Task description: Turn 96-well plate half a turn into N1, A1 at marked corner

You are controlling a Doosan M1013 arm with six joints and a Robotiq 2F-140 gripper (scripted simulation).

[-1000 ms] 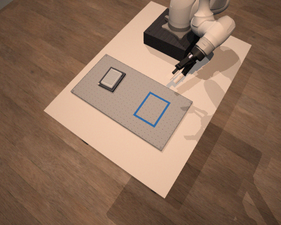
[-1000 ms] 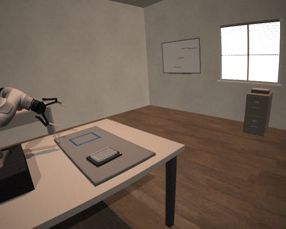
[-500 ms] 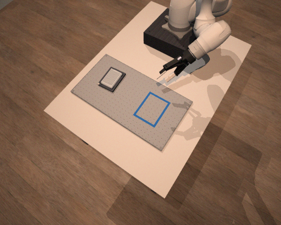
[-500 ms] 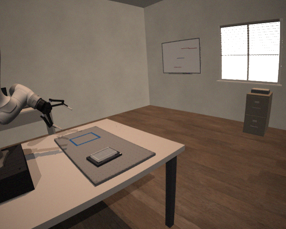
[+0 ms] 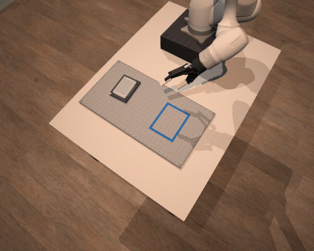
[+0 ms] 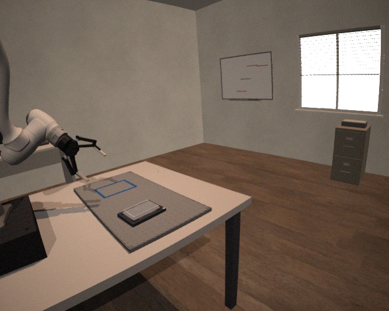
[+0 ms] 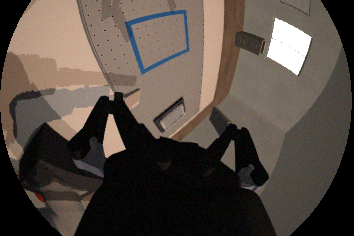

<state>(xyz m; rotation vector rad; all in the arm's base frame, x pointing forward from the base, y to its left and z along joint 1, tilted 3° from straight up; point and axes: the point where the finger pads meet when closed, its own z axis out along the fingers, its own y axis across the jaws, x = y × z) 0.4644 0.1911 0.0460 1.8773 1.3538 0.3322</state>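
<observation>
Now: the white 96-well plate 13 cm ahead of my hand, 25 cm to the right of it and 15 cm below it. From my hand the other things lie so: dark plate nest N1 (13 cm ahead, 25 cm to the right, 16 cm below).
</observation>
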